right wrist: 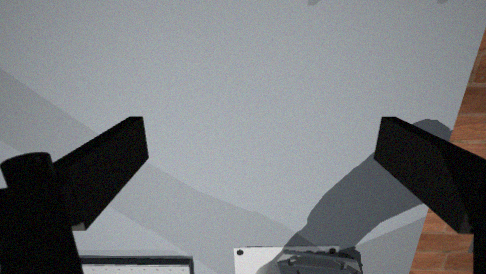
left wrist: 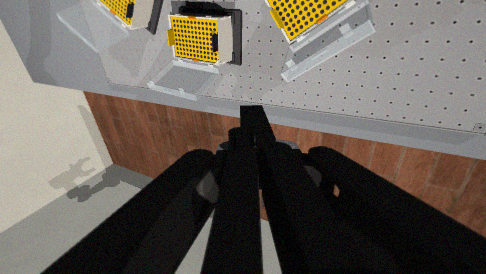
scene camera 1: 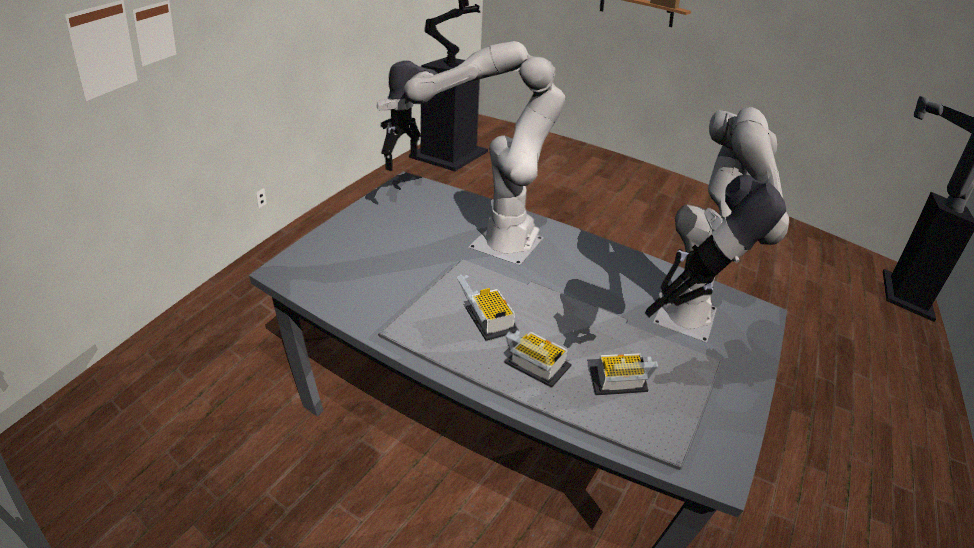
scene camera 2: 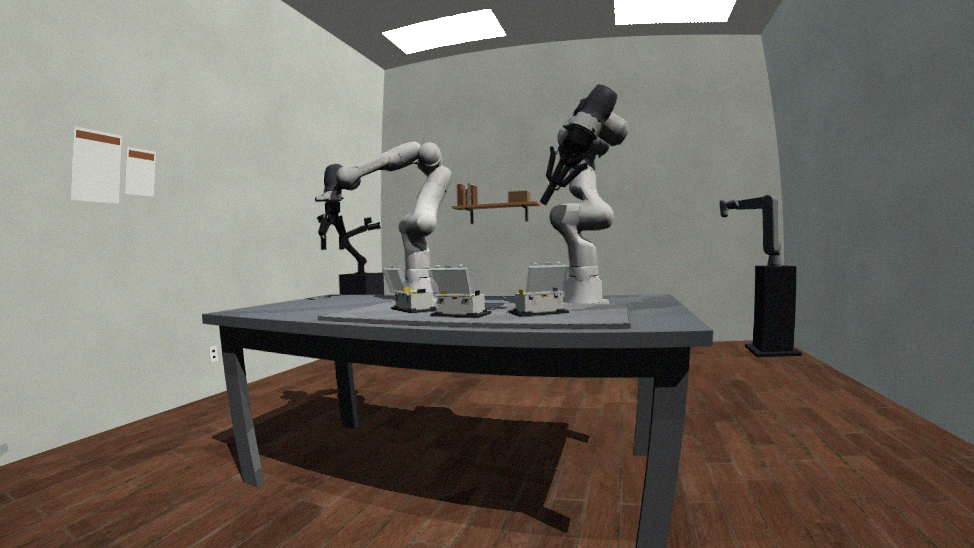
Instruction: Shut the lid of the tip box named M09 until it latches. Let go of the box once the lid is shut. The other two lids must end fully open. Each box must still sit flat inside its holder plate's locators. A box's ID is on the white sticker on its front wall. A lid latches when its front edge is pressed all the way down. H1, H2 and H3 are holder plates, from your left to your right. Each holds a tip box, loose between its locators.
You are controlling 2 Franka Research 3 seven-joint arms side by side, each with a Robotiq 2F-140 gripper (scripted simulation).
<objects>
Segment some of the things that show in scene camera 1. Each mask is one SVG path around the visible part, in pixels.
The left gripper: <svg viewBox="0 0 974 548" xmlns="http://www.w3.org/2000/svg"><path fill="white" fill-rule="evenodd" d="M712 234L699 247L689 253L683 252L681 249L677 251L675 262L661 285L660 298L650 305L645 312L648 317L651 317L665 304L670 306L674 303L676 306L679 306L702 295L712 294L714 277L732 262L720 253L713 241ZM707 283L698 289L681 295L696 283ZM687 258L684 272L668 287L668 283L680 262Z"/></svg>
The right gripper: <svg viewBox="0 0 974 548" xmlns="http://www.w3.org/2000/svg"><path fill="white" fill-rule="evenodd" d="M412 107L404 111L391 110L393 127L387 128L381 154L384 154L386 170L393 171L392 151L401 135L406 133L411 138L410 153L412 156L417 156L417 141L419 141L421 134L416 125L415 118L412 118Z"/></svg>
A tip box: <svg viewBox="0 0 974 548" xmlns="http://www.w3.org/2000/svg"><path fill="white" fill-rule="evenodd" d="M508 332L505 337L509 352L513 354L512 361L518 364L518 366L549 380L565 363L567 349L549 342L532 332L527 335L528 337L532 334L565 351L551 366L549 352L542 349L545 345L541 342L538 347L531 343L531 341L519 337L520 331L517 330L515 334Z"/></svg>
</objects>
